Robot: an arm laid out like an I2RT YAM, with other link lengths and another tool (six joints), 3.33 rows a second.
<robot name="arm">
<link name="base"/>
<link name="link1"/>
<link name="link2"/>
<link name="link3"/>
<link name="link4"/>
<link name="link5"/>
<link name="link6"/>
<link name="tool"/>
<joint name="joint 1" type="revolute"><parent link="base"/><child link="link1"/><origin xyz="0.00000 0.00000 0.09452" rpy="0.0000 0.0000 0.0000"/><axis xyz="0 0 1"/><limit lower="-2.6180" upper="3.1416"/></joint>
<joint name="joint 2" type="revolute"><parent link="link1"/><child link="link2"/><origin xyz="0.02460 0.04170 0.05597" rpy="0.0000 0.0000 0.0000"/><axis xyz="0 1 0"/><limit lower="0.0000" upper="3.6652"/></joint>
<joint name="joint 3" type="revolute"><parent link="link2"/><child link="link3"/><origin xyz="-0.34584 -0.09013 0.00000" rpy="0.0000 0.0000 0.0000"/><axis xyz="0 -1 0"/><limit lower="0.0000" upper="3.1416"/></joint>
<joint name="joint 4" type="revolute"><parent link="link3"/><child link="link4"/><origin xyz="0.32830 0.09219 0.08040" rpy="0.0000 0.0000 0.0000"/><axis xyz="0 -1 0"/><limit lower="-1.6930" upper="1.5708"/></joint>
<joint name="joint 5" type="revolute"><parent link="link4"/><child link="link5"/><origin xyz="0.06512 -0.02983 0.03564" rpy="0.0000 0.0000 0.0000"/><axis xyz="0 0 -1"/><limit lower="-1.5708" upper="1.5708"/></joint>
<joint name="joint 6" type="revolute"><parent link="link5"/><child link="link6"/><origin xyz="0.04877 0.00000 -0.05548" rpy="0.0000 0.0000 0.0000"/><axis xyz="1 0 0"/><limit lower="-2.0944" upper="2.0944"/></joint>
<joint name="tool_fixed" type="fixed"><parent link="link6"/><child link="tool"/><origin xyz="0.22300 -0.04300 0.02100" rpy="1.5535 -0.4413 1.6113"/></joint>
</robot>
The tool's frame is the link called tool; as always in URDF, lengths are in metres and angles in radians.
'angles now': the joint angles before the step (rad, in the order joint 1, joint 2, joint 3, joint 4, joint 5, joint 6). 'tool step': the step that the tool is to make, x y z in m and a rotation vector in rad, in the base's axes. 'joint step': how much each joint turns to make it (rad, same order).
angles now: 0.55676 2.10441 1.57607 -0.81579 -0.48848 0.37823
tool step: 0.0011 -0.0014 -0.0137 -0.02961 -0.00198 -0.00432
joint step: 0.00995 0.02157 0.00023 0.01143 0.02861 0.00919
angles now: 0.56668 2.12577 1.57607 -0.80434 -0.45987 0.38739
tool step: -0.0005 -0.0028 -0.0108 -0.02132 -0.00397 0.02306
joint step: 0.00338 0.01764 0.00002 -0.00186 0.01563 -0.02601
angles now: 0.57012 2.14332 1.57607 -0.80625 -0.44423 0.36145
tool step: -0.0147 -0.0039 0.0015 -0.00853 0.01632 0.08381
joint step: -0.00008 0.00004 0.00570 -0.06406 -0.01565 -0.09164
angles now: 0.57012 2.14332 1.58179 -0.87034 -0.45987 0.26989
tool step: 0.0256 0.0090 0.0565 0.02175 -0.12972 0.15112
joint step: -0.00222 -0.03015 0.11834 -0.10383 0.02634 -0.17692
